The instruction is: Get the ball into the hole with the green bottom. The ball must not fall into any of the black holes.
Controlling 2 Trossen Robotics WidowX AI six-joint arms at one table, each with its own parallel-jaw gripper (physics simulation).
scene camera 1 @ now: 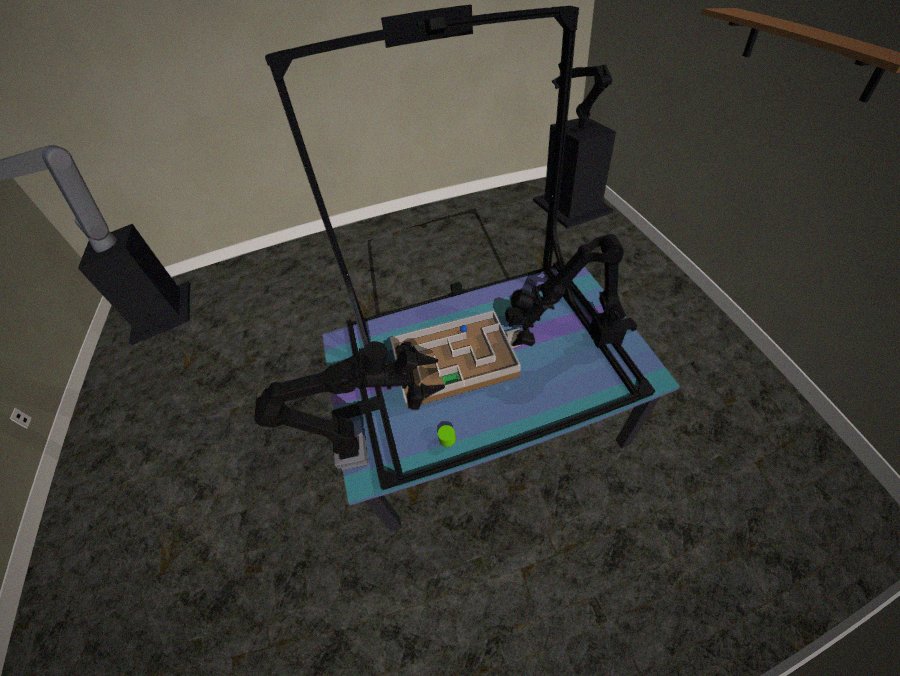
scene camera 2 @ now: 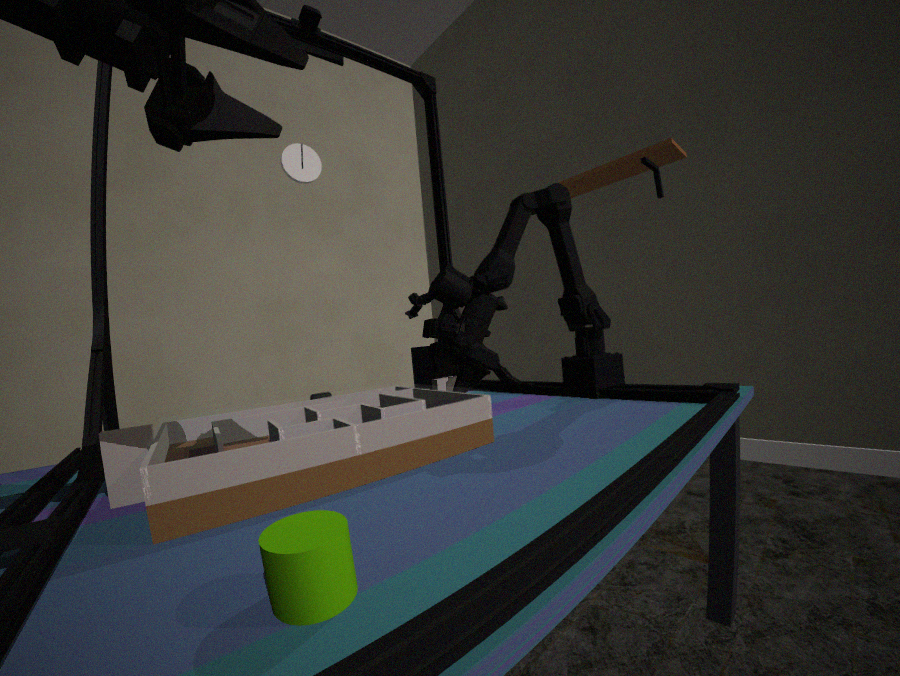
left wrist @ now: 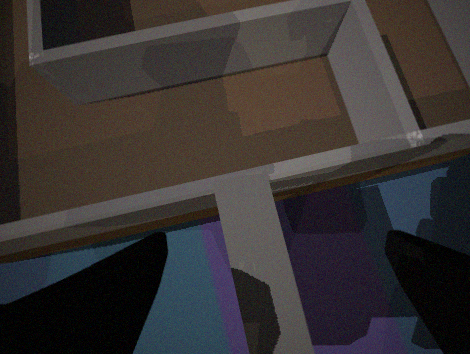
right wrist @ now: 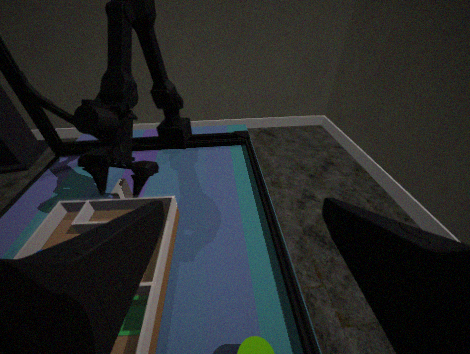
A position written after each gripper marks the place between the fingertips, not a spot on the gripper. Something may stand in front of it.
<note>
The left gripper (scene camera 2: 442, 396) is open, holding nothing. Also in view: a wooden maze board (scene camera 2: 199, 471). The right gripper (scene camera 2: 291, 102) is open, with nothing in its grasp. A green cylinder (scene camera 2: 307, 557) rests on the table.
The wooden maze board is seen too in scene camera 1 (scene camera 1: 474, 351), in the left wrist view (left wrist: 124, 124) and in the right wrist view (right wrist: 69, 217). The left gripper is seen too in scene camera 1 (scene camera 1: 511, 335), in the left wrist view (left wrist: 274, 241) and in the right wrist view (right wrist: 118, 197). The right gripper is seen too in scene camera 1 (scene camera 1: 441, 373) and in the right wrist view (right wrist: 243, 207). The left wrist view does not show the green cylinder: it is out of frame.
</note>
